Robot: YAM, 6 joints.
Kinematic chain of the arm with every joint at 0, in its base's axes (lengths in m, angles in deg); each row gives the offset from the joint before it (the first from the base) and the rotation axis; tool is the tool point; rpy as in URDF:
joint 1: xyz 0 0 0.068 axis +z
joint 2: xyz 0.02 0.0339 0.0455 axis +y
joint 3: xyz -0.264 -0.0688 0 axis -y
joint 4: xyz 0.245 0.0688 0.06 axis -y
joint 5: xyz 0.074 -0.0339 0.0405 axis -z
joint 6: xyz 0.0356 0 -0.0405 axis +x
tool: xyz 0 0 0 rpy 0 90 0
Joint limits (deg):
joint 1: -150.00..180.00
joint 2: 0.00..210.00
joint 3: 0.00..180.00
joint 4: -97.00..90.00
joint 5: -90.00..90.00
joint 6: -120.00..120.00
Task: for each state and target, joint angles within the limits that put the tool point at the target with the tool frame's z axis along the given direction. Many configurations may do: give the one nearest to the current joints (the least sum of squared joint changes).
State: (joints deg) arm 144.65 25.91 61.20 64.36 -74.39 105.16
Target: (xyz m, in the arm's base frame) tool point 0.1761 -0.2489 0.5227 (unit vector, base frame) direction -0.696 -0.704 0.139
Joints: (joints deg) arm 131.91 19.37 105.37 27.02 -81.31 105.16
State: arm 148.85 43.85 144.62 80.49 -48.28 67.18
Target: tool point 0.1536 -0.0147 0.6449 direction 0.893 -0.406 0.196
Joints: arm 179.88 76.24 154.01 89.86 -23.83 67.18
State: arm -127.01 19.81 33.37 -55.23 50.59 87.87
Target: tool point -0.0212 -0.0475 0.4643 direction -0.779 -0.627 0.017
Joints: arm -75.47 33.55 72.71 -36.79 65.69 87.87
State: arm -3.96 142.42 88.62 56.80 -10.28 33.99
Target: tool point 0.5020 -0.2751 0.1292 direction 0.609 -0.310 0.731
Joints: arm -28.80 167.17 124.22 89.89 -1.24 33.99
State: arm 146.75 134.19 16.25 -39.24 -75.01 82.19
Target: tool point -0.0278 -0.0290 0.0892 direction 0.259 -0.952 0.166
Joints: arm 172.50 142.97 9.35 -69.92 -65.45 82.19
